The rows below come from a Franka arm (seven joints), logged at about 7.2 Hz.
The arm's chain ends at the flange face. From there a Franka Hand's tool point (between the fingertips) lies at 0.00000 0.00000 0.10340 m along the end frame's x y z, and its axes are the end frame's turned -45 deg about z.
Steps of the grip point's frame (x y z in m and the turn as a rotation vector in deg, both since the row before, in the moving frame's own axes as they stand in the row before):
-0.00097, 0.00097, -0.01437, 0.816, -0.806, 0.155
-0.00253, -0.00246, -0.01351, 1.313, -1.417, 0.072
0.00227, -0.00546, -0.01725, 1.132, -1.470, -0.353
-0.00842, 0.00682, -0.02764, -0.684, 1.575, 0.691
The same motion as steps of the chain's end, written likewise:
0.00207, 0.00139, -0.01435, 0.007, -1.147, 0.155
-0.00005, -0.00008, -0.01345, -0.074, -1.930, 0.072
0.00106, -0.00591, -0.01720, -0.239, -1.840, -0.353
-0.00402, 0.01190, -0.02759, 0.630, 1.597, 0.691

